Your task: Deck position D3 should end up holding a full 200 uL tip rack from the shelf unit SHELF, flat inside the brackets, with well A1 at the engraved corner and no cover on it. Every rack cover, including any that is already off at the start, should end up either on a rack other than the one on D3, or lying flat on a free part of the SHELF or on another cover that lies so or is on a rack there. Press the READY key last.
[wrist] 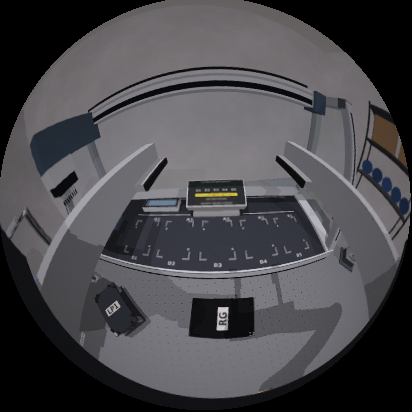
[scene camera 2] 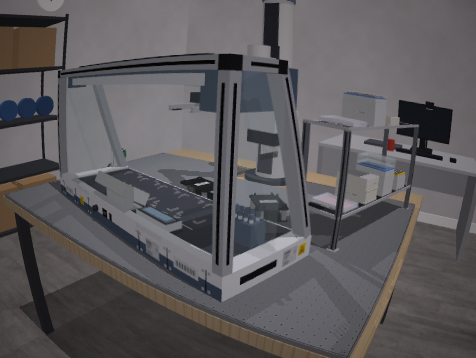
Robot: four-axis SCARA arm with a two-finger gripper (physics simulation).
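Observation:
My gripper (scene camera 2: 175,107) (wrist: 222,146) is open and empty, its fingers wide apart high above the deck side. In the wrist view, position D3 (wrist: 217,241) lies ahead and below with bare brackets. The SHELF (scene camera 2: 341,190) stands at the right in the scene view. On its lower board are a blue-topped rack (scene camera 2: 382,180) with a clear cover (scene camera 2: 376,159), a beige box (scene camera 2: 361,187) and a yellow-marked rack (scene camera 2: 399,179). A tall blue-topped box (scene camera 2: 364,109) stands on the top board beside a flat pale piece (scene camera 2: 344,121). Labels and the READY key cannot be made out.
The deck carries a display panel (wrist: 216,192), a small screen (scene camera 2: 159,215) (wrist: 161,203) and a blue tube holder (scene camera 2: 249,230). Stands LP1 (scene camera 2: 270,201) (wrist: 120,310) and RG (scene camera 2: 200,184) (wrist: 205,317) are behind it. The enclosure's frame (scene camera 2: 225,165) surrounds the deck. A pink plate (scene camera 2: 334,201) lies on the lower shelf.

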